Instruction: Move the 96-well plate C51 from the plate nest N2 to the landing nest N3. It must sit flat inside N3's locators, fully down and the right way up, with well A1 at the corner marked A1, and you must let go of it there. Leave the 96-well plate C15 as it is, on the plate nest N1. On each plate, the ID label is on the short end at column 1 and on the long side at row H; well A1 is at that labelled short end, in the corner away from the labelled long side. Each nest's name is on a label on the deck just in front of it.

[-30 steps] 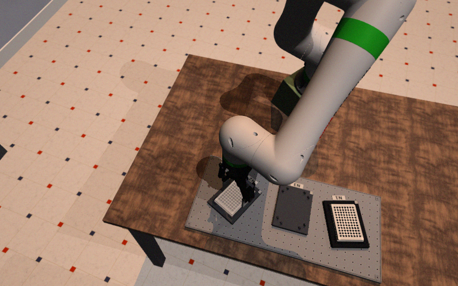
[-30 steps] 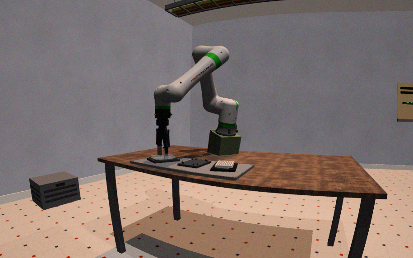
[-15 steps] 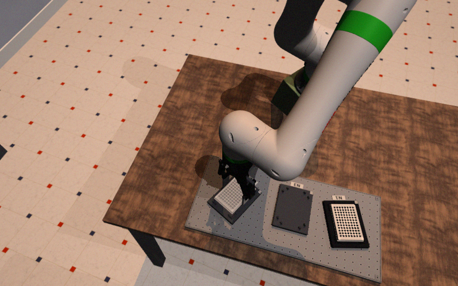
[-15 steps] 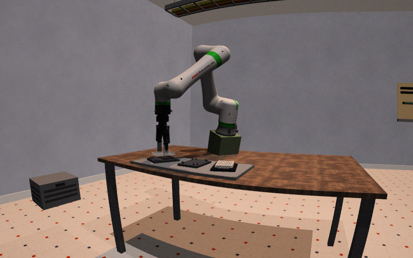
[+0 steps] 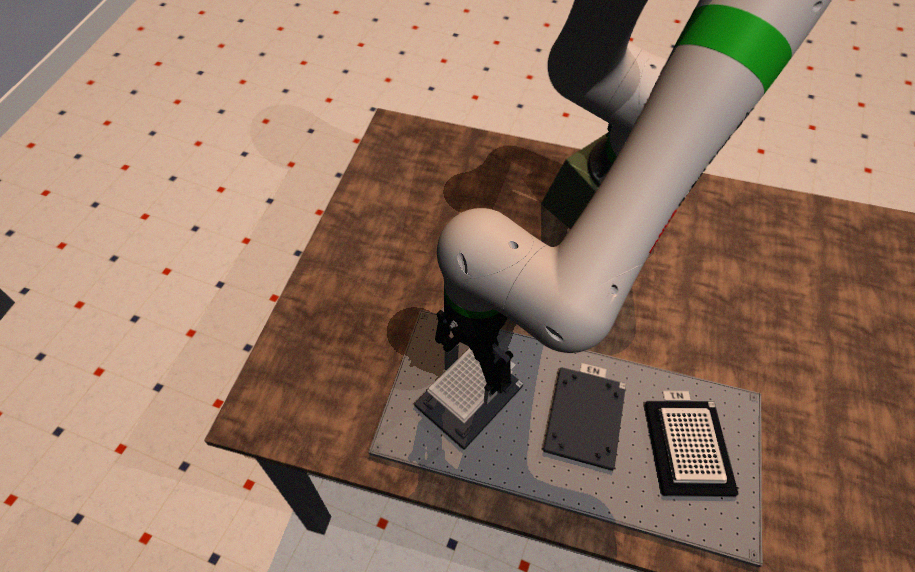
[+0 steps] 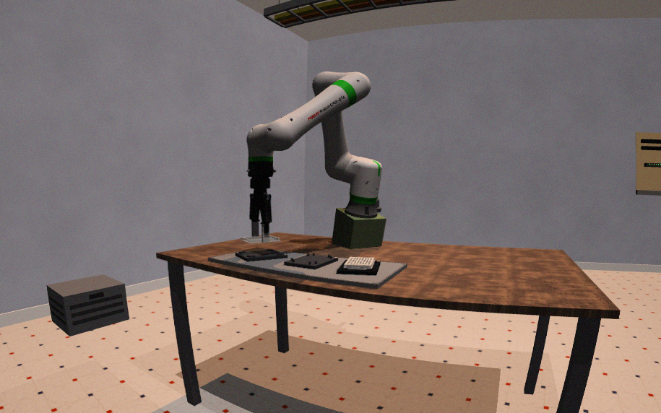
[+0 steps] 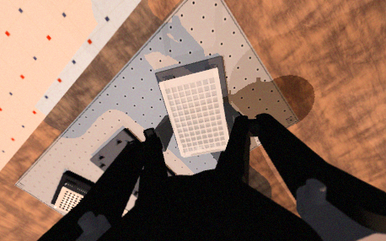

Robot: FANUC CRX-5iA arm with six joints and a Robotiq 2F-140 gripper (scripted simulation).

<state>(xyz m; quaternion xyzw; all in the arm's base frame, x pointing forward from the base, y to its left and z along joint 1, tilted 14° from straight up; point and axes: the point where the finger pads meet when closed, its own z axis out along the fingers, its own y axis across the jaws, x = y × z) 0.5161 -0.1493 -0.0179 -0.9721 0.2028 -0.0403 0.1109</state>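
My gripper is now 2 cm above the white 96-well plate C51. The rest, counted from my hand: dark plate nest N2: 8 cm below; N2 label: 9 cm below, 9 cm behind, 4 cm to the left; landing nest N3: 21 cm to the left, 8 cm below, 3 cm behind.
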